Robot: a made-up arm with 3 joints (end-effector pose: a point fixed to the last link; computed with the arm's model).
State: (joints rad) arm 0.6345 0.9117 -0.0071
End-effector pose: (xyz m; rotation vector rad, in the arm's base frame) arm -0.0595 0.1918 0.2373 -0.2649 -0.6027 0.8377
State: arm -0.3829 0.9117 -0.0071
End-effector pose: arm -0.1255 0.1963 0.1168 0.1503 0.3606 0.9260
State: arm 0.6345 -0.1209 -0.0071
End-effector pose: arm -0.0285 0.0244 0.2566 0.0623 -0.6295 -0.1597
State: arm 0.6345 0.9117 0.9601
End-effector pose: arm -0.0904 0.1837 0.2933 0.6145 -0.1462 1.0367
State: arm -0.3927 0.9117 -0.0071
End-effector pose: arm -0.1267 0.1963 0.1161 0.1544 0.3699 0.9260
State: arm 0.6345 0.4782 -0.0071
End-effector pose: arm -0.0293 0.1268 0.2581 -0.1274 -0.6281 0.4192
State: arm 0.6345 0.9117 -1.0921
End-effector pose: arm 0.0016 0.1574 0.2235 -1.2449 -1.0182 0.4360
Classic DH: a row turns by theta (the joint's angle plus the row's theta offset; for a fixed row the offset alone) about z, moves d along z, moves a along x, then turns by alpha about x. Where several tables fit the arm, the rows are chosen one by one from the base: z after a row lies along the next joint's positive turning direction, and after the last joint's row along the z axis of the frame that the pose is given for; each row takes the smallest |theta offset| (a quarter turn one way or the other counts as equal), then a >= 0, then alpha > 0; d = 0 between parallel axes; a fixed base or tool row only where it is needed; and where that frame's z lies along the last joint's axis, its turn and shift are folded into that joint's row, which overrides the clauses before.
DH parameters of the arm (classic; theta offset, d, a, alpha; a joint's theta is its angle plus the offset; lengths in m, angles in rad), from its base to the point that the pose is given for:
base (fixed): 0.0489 0.2233 -0.1912 1.6349
joint 1: 0 -0.0844 -0.0149 -1.6349
joint 2: 1.5219 -0.0537 -0.089 1.5708
joint 3: 0 0.172 0.066 -1.5708
tool (fixed): -1.5708 -0.021 0 0

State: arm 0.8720 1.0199 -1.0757
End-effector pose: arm -0.0085 0.1730 0.2633 -1.3314 -1.2516 0.3865
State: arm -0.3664 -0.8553 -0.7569
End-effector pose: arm -0.1791 -0.0934 0.1041 -0.8775 0.6356 -0.6624
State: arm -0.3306 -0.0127 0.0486
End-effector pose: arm -0.0693 0.0513 0.1106 0.0299 0.3295 0.0006
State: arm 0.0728 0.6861 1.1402
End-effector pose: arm -0.0499 0.1496 0.2370 1.0720 0.3240 0.6436
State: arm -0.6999 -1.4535 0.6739
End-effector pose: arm -0.2189 -0.1013 0.2216 0.0236 0.0646 -1.4270
